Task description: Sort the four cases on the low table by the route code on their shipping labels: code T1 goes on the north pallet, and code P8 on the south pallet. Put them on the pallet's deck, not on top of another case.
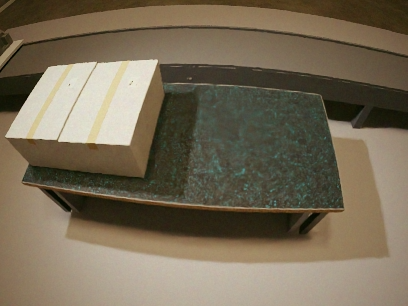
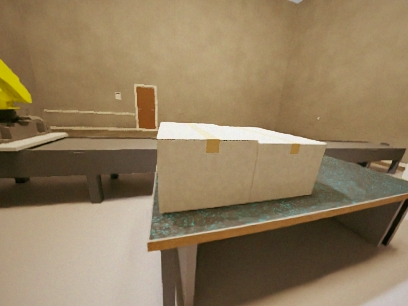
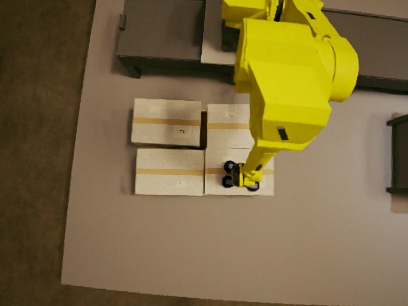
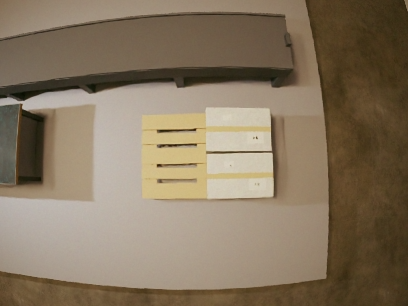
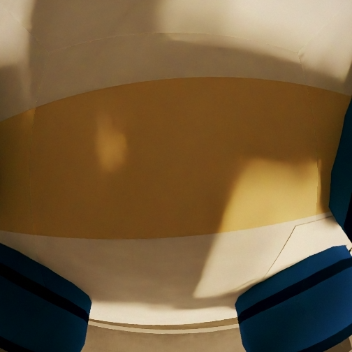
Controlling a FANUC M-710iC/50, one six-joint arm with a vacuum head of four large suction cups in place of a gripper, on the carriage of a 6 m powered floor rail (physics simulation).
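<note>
Two white taped cases, the left one (image 1: 64, 107) (image 2: 200, 175) and the right one (image 1: 130, 110) (image 2: 287, 172), stand side by side at the left end of the low table (image 1: 260, 150) (image 2: 220, 222). Their label codes are too small to read. My vacuum head (image 3: 241, 177) (image 5: 162, 300) is at the top of the front-right case (image 3: 266, 188) (image 5: 150, 285) on the north pallet, cups against or very close to it. Whether suction holds it does not show. The south pallet (image 4: 175, 155) has bare deck on its left half and two cases, upper (image 4: 235, 117) and lower (image 4: 230, 190), on its right half.
Three more cases, back-left (image 3: 166, 111), front-left (image 3: 160, 160) and back-right (image 3: 227, 135), stand on the north pallet. The yellow arm (image 3: 290, 90) (image 2: 12, 87) covers part of the back-right one. The grey floor rail (image 1: 225, 50) (image 4: 150, 45) runs behind the table and pallets.
</note>
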